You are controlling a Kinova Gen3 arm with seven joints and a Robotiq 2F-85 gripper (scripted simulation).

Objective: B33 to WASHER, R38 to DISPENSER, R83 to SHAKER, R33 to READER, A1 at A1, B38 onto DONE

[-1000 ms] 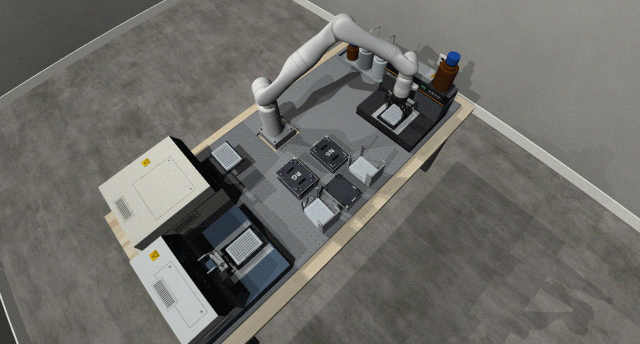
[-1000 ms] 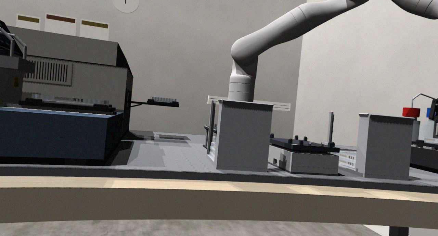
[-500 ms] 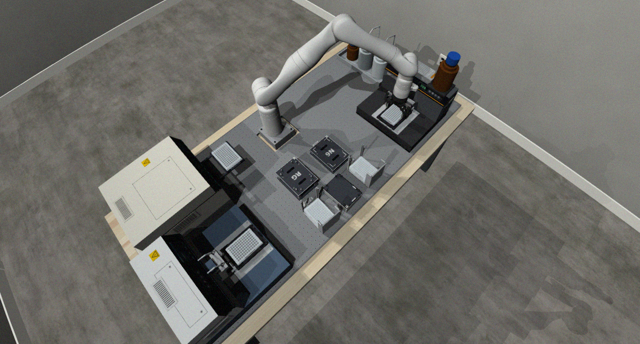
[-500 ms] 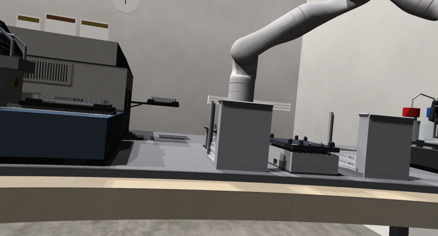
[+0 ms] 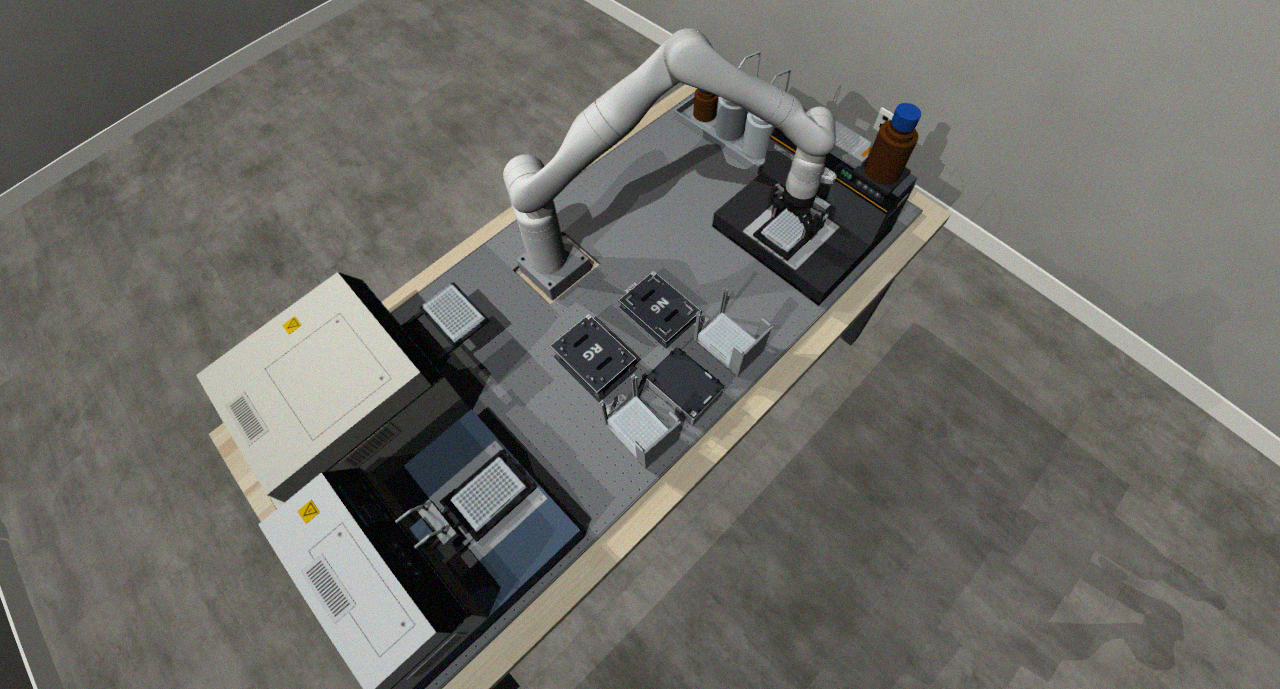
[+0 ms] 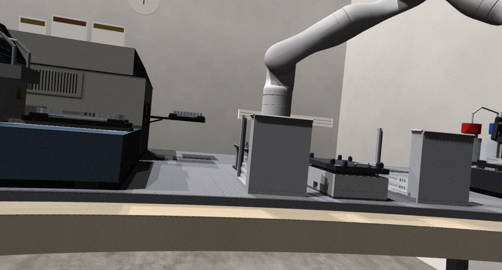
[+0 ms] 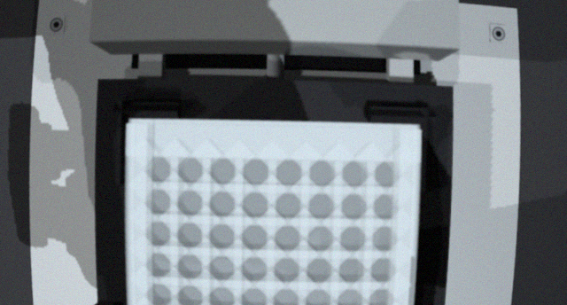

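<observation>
Now: hand 1 cm above the plate R83. Round my hand: plate B33 (8 cm ahead, 33 cm to the right, 6 cm below); nest N6 (10 cm behind, 37 cm to the right, 6 cm below); brown bottle (11 cm ahead, 17 cm to the left, 20 cm above).
</observation>
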